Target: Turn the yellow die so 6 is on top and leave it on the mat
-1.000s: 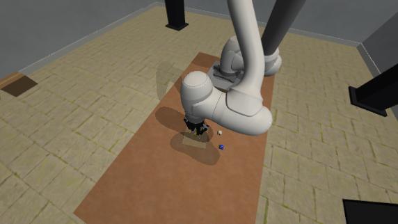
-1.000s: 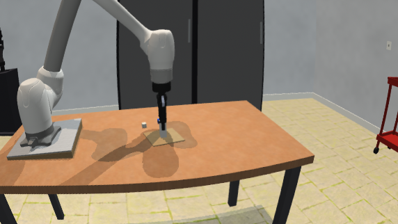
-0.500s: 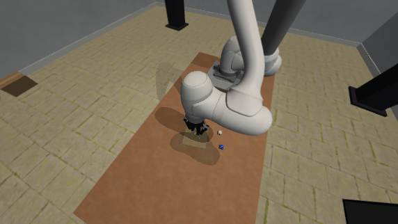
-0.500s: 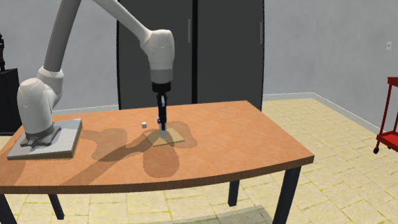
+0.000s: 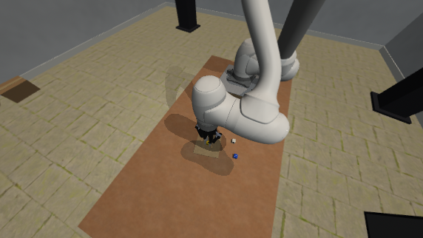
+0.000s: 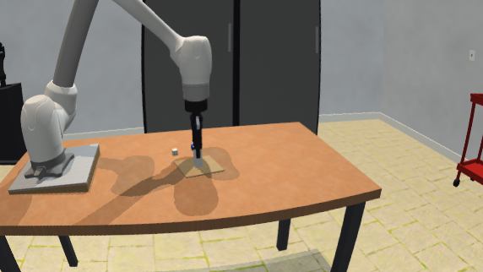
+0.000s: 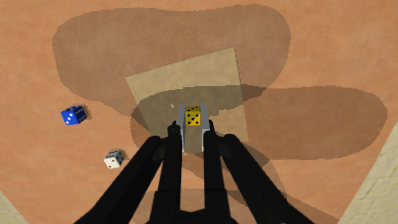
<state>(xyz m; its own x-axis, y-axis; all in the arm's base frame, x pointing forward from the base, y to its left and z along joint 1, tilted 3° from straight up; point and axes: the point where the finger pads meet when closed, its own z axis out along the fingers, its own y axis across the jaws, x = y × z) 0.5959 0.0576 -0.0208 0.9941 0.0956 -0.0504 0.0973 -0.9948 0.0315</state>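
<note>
My gripper is now 2 cm above the yellow die. Also, from my hand: tan mat (4 cm below); then blue die (16 cm to the left, 3 cm below, 1 cm behind); then white die (12 cm to the left, 9 cm behind, 3 cm below).
</note>
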